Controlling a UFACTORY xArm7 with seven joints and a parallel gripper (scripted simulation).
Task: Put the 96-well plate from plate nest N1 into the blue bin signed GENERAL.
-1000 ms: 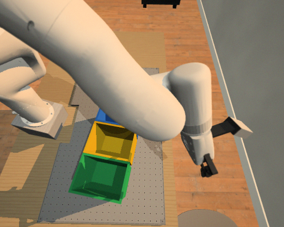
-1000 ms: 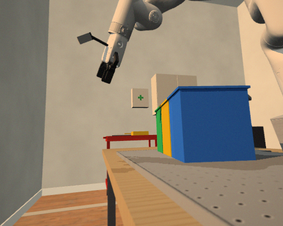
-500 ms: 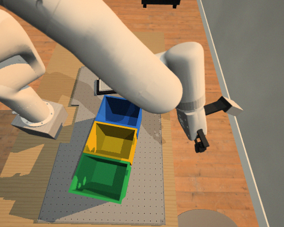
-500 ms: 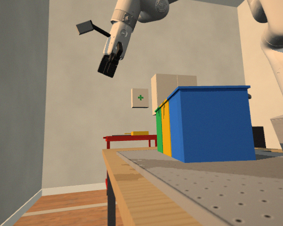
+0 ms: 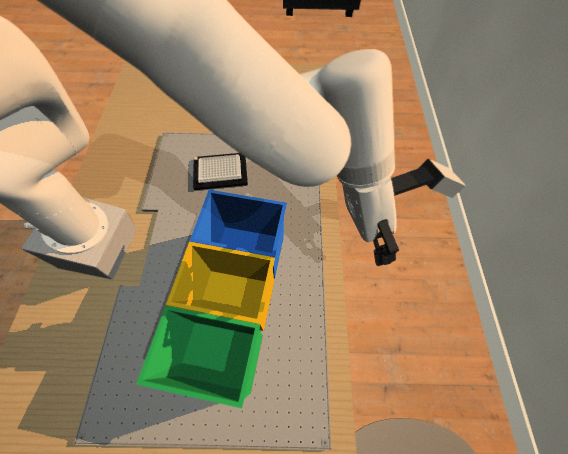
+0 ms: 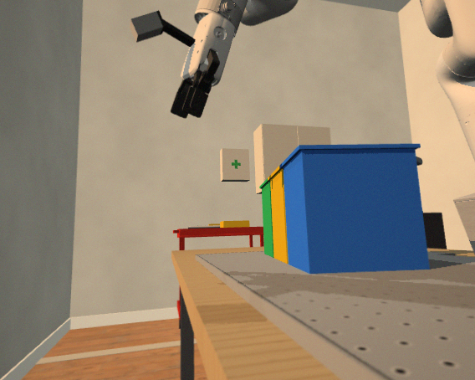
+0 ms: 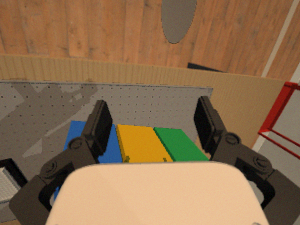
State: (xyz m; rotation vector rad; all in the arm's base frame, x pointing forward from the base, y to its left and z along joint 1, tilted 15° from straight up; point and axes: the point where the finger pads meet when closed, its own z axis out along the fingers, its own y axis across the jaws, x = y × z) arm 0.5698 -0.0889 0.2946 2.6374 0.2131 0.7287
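Now: the 96-well plate 36 cm to the left of my hand, 34 cm behind it and 26 cm below it. From my hand the other things lie so: green bin: 30 cm behind, 18 cm below, 17 cm to the right; yellow bin: 27 cm behind, 18 cm below, 4 cm to the right; blue bin: 25 cm behind, 18 cm below, 9 cm to the left.
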